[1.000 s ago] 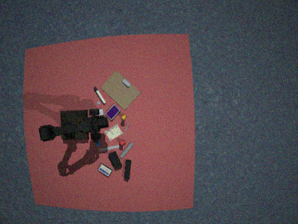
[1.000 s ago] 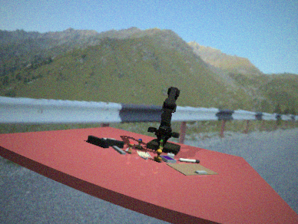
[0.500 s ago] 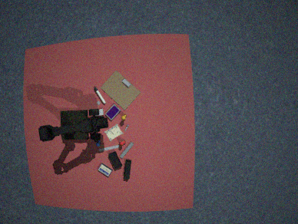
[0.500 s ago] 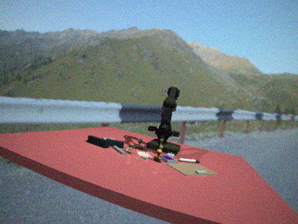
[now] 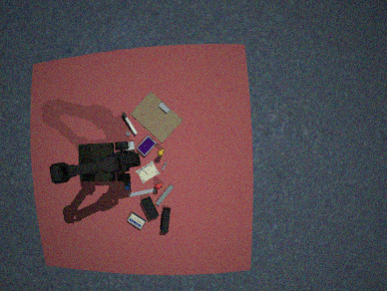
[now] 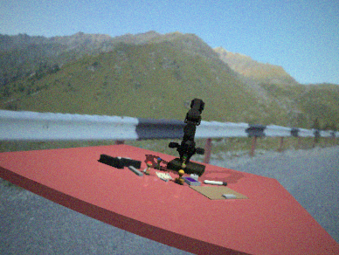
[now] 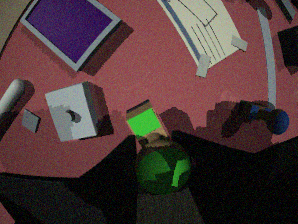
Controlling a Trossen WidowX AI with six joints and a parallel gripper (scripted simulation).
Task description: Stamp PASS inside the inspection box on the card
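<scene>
My gripper tip is 110 mm short of the purple ink pad, 60 mm to the right of it and 60 mm above it. The rest, counted from my gripper tip: green-knobbed PASS stamp (right at my gripper tip); then white inspection card (90 mm ahead, 80 mm to the right, 70 mm below); then blue-knobbed stamp (20 mm behind, 140 mm to the right, 50 mm below).
</scene>
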